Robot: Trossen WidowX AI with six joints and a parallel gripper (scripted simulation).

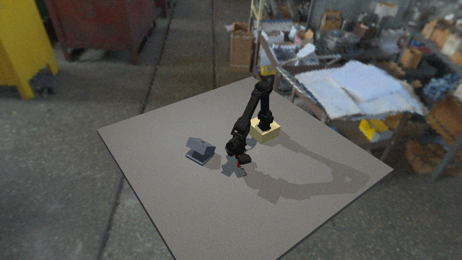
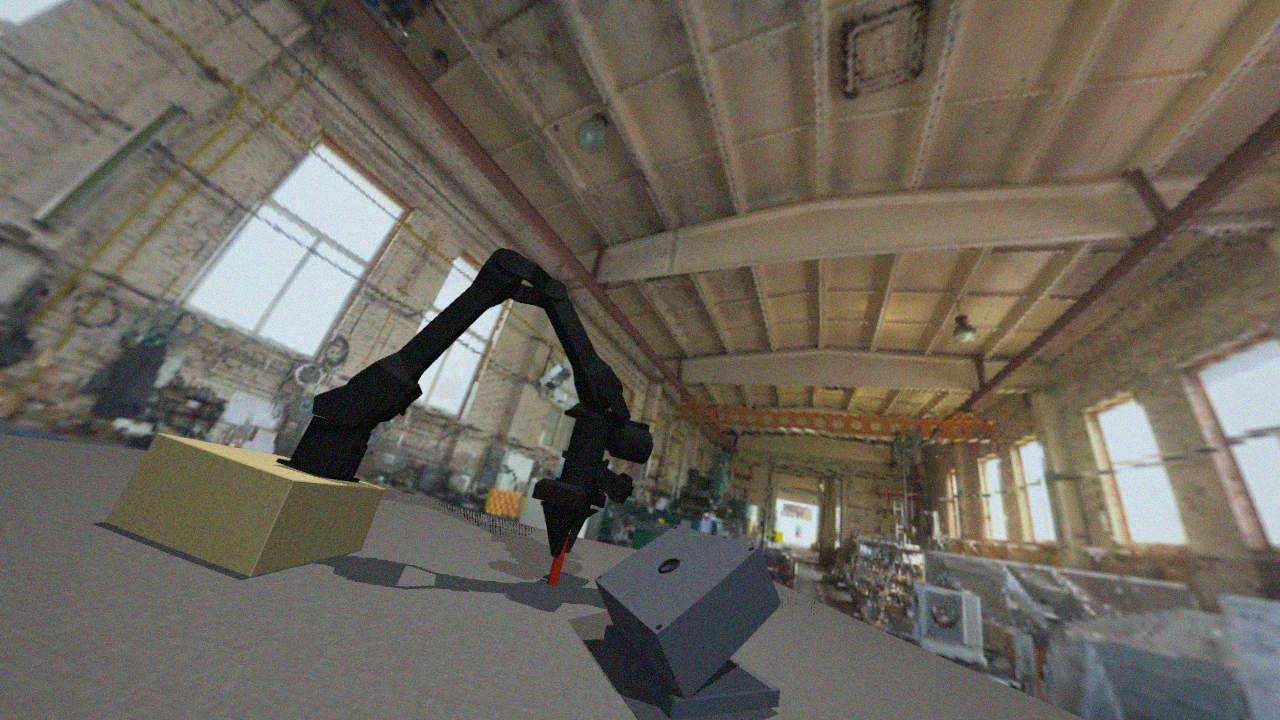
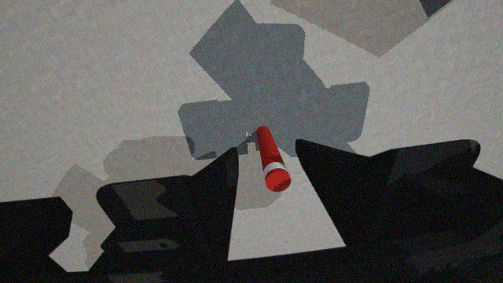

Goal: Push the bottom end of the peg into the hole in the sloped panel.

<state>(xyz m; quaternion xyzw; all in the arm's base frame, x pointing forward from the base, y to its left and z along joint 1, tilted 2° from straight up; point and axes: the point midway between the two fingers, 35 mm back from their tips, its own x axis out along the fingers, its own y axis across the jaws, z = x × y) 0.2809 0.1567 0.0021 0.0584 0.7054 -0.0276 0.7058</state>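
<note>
My gripper tip is now 190 mm to the left of the grey sloped panel, 150 mm short of it and 30 mm below it. Also, from my gripper tip: grey foot plate (180 mm to the right, 160 mm ahead, 40 mm below); then round red peg (20 mm above).
</note>
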